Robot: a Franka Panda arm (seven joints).
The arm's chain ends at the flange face. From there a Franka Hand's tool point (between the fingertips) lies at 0.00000 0.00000 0.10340 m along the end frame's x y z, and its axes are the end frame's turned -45 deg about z.
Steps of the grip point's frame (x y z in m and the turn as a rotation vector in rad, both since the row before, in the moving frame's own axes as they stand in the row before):
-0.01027, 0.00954, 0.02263, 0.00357, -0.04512, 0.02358
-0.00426, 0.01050, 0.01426, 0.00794, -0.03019, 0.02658
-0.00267, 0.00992, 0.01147, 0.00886, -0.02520, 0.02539
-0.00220, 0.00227, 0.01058, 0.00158, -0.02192, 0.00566
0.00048, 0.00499, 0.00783, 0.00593, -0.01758, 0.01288
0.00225, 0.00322, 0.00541, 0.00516, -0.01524, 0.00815
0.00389, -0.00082, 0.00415, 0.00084, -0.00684, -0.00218
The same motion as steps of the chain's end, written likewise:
0.00308, 0.01101, 0.02274, -0.02938, -0.03443, 0.02358
0.00722, 0.00885, 0.01431, -0.01573, -0.02696, 0.02658
0.00763, 0.00774, 0.01151, -0.01155, -0.02408, 0.02539
0.00177, 0.00168, 0.01060, -0.01438, -0.01662, 0.00566
0.00559, 0.00235, 0.00785, -0.00824, -0.01662, 0.01288
0.00536, -0.00004, 0.00542, -0.00713, -0.01442, 0.00815
0.00273, -0.00377, 0.00415, -0.00424, -0.00543, -0.00218

